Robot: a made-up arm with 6 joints.
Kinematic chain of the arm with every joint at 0, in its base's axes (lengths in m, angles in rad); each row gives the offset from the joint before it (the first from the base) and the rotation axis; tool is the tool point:
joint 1: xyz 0 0 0.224 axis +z
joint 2: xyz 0 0.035 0 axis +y
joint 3: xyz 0 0 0.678 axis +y
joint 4: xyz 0 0 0.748 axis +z
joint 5: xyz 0 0 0 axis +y
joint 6: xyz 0 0 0.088 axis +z
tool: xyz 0 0 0
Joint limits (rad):
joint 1: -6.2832..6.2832
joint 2: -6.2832..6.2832
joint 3: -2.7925..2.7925
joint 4: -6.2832..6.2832
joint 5: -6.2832..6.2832
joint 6: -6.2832..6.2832
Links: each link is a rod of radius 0.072 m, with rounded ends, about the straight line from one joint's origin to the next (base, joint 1, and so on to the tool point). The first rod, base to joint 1, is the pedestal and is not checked.
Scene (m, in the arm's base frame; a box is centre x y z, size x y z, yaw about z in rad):
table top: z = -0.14
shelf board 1: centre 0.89 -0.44 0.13 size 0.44 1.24 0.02 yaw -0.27
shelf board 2: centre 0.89 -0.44 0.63 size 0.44 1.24 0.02 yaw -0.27
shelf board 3: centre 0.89 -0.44 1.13 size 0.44 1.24 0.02 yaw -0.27
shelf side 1: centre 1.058 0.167 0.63 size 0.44 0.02 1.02 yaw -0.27
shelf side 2: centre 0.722 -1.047 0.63 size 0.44 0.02 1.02 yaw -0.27
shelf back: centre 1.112 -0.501 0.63 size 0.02 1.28 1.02 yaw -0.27
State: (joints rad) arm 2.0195 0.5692 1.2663 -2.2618 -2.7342 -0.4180
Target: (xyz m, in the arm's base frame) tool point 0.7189 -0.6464 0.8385
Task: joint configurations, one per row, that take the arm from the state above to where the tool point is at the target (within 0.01 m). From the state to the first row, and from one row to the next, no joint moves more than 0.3 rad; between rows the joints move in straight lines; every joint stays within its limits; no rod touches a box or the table.
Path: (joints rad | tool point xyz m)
1: 2.0446 0.5055 0.9792 -2.2586 -2.7664 -0.4180 | -0.5067 0.8569 0.8541
2: 2.0698 0.4419 0.6922 -2.2553 -2.7985 -0.4180 | -0.4818 0.7630 1.1012
3: 2.0949 0.3782 0.4051 -2.2521 -2.8307 -0.4180 | -0.4143 0.6049 1.3128
4: 2.1200 0.3146 0.1180 -2.2488 -2.8628 -0.4180 | -0.3078 0.3998 1.4646
5: 2.1452 0.2509 -0.1690 -2.2456 -2.8950 -0.4180 | -0.1716 0.1699 1.5401
6: 2.1703 0.1872 -0.4561 -2.2424 -2.9271 -0.4180 | -0.0193 -0.0598 1.5315
7: 2.1954 0.1236 -0.7432 -2.2391 -2.9593 -0.4180 | 0.1325 -0.2650 1.4411
8: 2.2206 0.0599 -1.0302 -2.2359 -2.9914 -0.4180 | 0.2665 -0.4257 1.2810
9: 2.2457 -0.0037 -1.3173 -2.2326 -3.0236 -0.4180 | 0.3668 -0.5275 1.0715
10: 2.2708 -0.0674 -1.6044 -2.2294 -3.0557 -0.4180 | 0.4216 -0.5641 0.8385
11: 2.3626 -0.2671 -1.3524 -2.2321 -3.0363 -0.4180 | 0.5673 -0.6195 0.8515
12: 2.4544 -0.4668 -1.1005 -2.2348 -3.0169 -0.4180 | 0.7189 -0.6464 0.8385

